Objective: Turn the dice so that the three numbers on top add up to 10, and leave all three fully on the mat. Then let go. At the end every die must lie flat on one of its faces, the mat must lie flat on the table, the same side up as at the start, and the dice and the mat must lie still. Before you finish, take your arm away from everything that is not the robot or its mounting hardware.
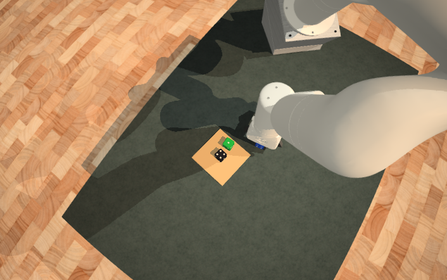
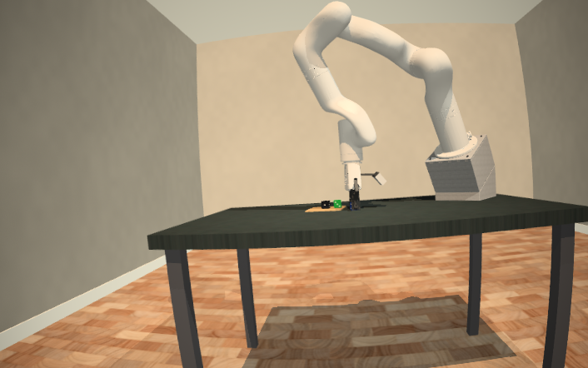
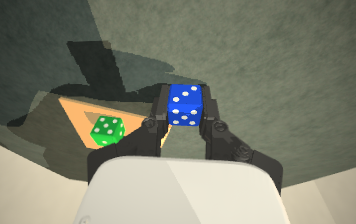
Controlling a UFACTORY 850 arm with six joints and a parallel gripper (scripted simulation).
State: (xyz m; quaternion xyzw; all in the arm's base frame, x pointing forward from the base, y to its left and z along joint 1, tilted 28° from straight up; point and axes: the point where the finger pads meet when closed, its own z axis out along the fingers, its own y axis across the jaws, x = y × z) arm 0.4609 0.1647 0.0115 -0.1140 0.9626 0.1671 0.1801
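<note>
Right now my hand is 120 mm short of the black die and 70 mm to the left of it. The rest, counted from my hand: green die: 80 mm ahead, 80 mm to the right; blue die: 10 mm below; orange mat: 120 mm ahead, 70 mm to the right, 20 mm below.
</note>
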